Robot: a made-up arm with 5 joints.
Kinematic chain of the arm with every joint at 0, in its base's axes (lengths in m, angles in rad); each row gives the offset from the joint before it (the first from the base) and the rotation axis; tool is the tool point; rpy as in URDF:
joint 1: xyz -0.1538 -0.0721 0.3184 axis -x
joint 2: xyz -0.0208 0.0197 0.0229 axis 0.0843 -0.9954 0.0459
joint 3: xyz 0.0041 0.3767 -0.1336 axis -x
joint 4: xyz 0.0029 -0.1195 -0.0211 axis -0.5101 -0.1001 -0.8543
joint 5: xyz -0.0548 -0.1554 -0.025 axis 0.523 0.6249 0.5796
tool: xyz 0.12 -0.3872 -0.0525 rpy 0 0 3.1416
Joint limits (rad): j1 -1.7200..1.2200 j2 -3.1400..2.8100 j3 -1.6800..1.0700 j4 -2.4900..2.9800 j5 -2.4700..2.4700
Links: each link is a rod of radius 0.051 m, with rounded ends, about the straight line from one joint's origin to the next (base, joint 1, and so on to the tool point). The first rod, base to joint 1, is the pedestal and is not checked.
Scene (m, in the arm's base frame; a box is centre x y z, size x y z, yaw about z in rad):
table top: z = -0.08
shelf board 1: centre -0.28 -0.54 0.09 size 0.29 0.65 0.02 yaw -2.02
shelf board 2: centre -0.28 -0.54 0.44 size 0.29 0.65 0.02 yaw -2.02
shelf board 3: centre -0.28 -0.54 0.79 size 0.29 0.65 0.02 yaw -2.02
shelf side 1: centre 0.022 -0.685 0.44 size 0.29 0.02 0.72 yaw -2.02
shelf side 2: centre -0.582 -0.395 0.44 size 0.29 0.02 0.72 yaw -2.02
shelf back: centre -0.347 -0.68 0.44 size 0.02 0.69 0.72 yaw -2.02
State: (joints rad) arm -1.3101 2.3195 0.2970 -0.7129 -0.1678
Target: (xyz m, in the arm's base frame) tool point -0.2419 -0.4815 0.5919
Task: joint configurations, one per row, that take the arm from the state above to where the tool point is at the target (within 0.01 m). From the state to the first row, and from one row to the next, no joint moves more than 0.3 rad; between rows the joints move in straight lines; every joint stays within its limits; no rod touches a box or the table.
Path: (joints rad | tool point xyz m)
1: -1.2268 2.2311 0.4016 -0.5523 0.1087 | -0.1781 -0.4881 0.2797
2: -1.1434 2.1426 0.5063 -0.3918 0.3851 | -0.1492 -0.4488 0.2895
3: -1.0601 2.0542 0.6109 -0.2312 0.6616 | -0.1218 -0.3992 0.2895
4: -0.9767 1.9658 0.7155 -0.0706 0.9381 | -0.1003 -0.3406 0.2799
5: -0.8934 1.8773 0.8202 0.0899 1.2145 | -0.0871 -0.2756 0.2623
6: -0.7055 1.9036 0.7346 -0.0018 0.9687 | -0.1052 -0.3246 0.3264
7: -0.5176 1.9298 0.6490 -0.0935 0.7229 | -0.1229 -0.3483 0.4001
8: -0.3297 1.9561 0.5634 -0.1852 0.4772 | -0.1381 -0.3476 0.4733
9: -0.1419 1.9823 0.4778 -0.2769 0.2314 | -0.1479 -0.3264 0.5386
10: 0.0460 2.0086 0.3922 -0.3687 -0.0144 | -0.1496 -0.2902 0.5919
11: -0.2244 2.1306 0.3842 -0.5379 -0.0328 | -0.1639 -0.3432 0.6094
12: -0.4947 2.2527 0.3763 -0.7071 -0.0513 | -0.1954 -0.4093 0.6113
13: -0.7651 2.3747 0.3683 -0.8762 -0.0697 | -0.2419 -0.4815 0.5919

